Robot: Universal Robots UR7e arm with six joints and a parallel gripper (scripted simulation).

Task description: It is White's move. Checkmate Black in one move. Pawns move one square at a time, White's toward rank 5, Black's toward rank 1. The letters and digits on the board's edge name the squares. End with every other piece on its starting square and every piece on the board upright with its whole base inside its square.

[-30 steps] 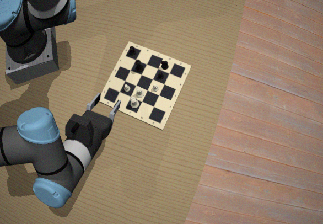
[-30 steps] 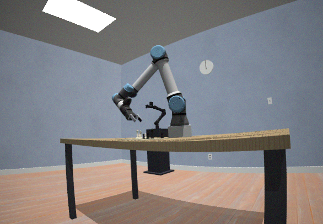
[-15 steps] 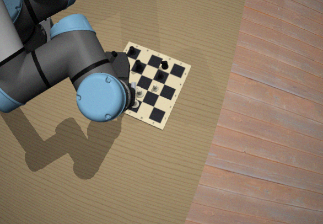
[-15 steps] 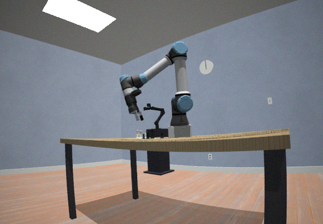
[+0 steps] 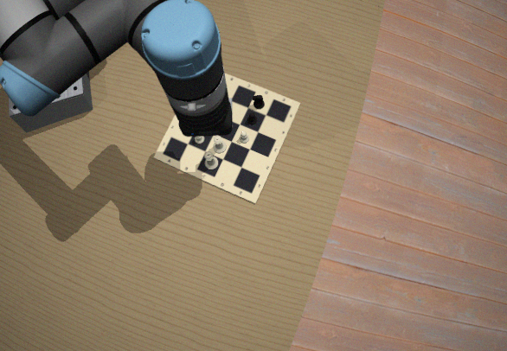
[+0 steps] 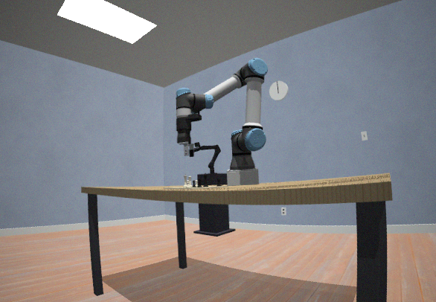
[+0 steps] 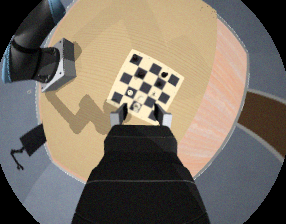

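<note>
My hand is 4 cm to the right of the chessboard and 17 cm above it. Also, from my hand: dark chess piece 3 cm behind, 8 cm to the left, 14 cm below.
</note>
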